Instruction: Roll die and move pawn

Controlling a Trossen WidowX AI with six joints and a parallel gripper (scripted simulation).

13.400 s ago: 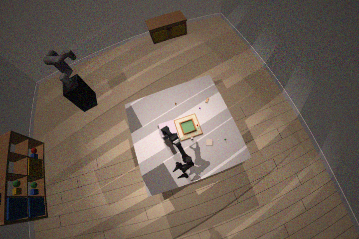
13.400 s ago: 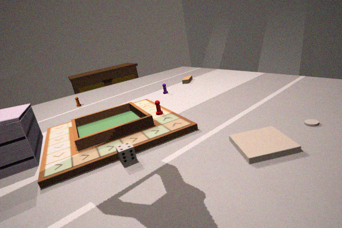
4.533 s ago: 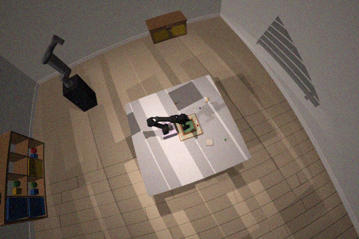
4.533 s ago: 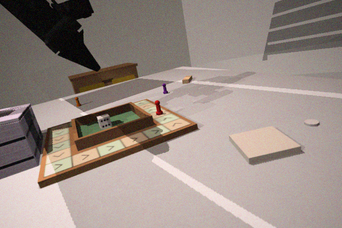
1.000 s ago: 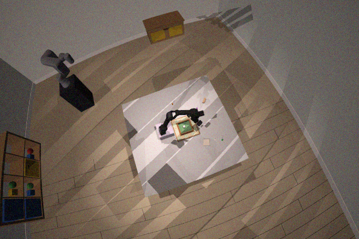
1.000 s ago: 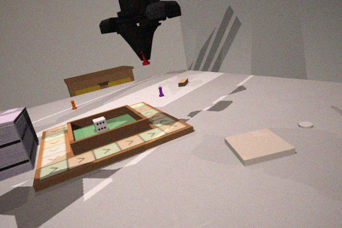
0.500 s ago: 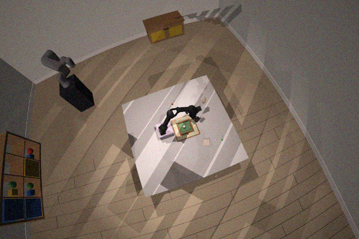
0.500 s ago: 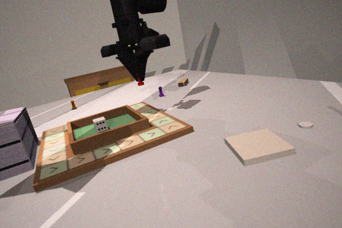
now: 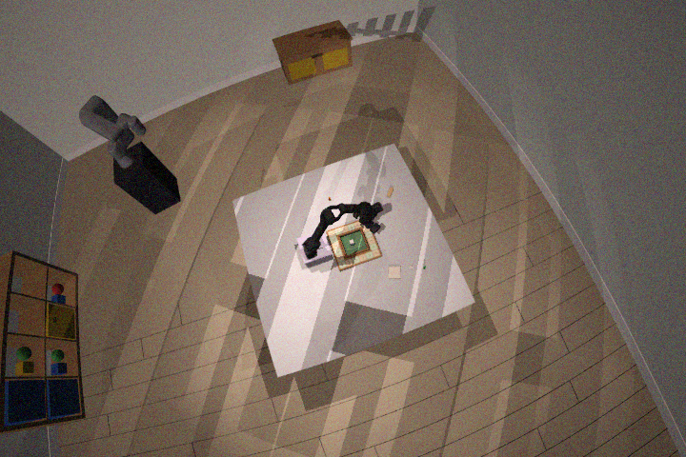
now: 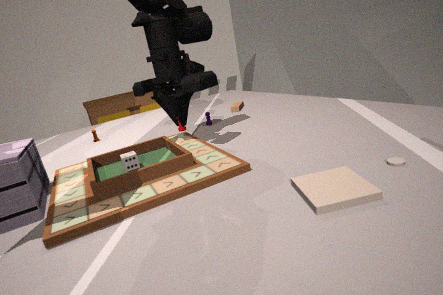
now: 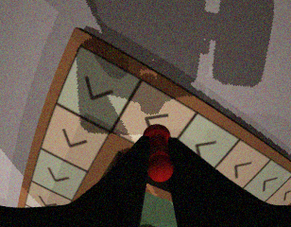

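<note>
The white die lies 13 cm behind my gripper tip, 5 cm to the right of it and 2 cm below it. From my gripper tip the other things lie so: purple pawn 12 cm ahead, 11 cm to the left, 3 cm below; then red pawn 1 cm above; then green dice tray 12 cm behind, 5 cm to the right, 4 cm below.
</note>
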